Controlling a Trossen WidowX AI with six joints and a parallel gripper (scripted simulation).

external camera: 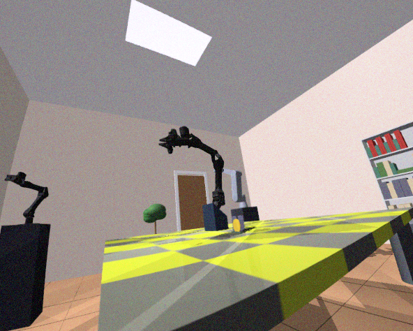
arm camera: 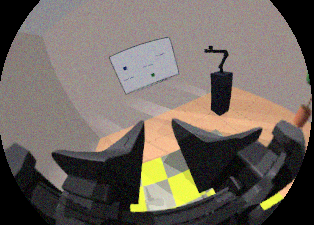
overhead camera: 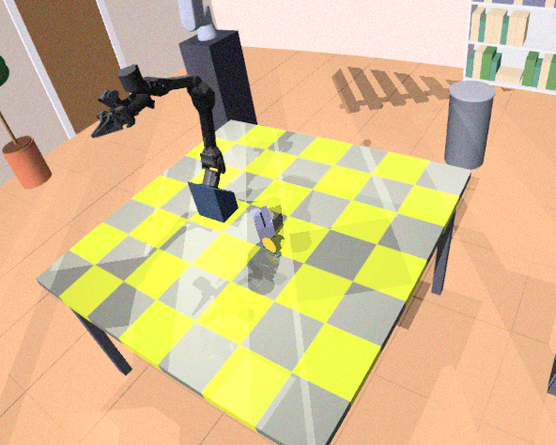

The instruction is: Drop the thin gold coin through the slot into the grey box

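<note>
My gripper tip is 55 cm above the gold coin, 30 cm short of it and 29 cm to the right of it.
</note>
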